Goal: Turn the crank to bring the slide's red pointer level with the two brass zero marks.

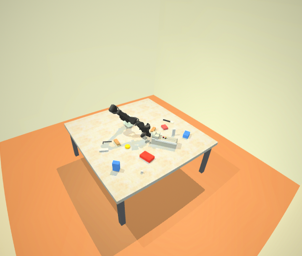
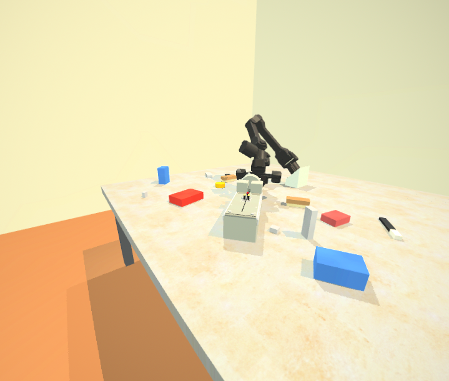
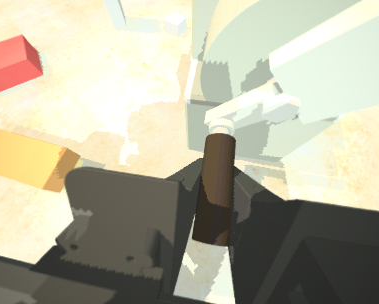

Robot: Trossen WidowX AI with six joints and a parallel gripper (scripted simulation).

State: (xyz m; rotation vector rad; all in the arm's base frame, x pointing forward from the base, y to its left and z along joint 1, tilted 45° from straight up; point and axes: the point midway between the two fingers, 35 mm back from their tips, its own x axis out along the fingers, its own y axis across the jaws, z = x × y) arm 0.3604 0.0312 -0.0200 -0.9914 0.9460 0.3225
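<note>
The crank is 40 mm above my gripper tip and 10 mm to the right of it. From my gripper tip the other things lie so: brown crank handle 30 mm above, 10 mm to the right, 10 mm behind; red pointer 120 mm ahead, 70 mm to the left, 40 mm above; yellow disc 270 mm to the right, 30 mm below, 20 mm behind.
</note>
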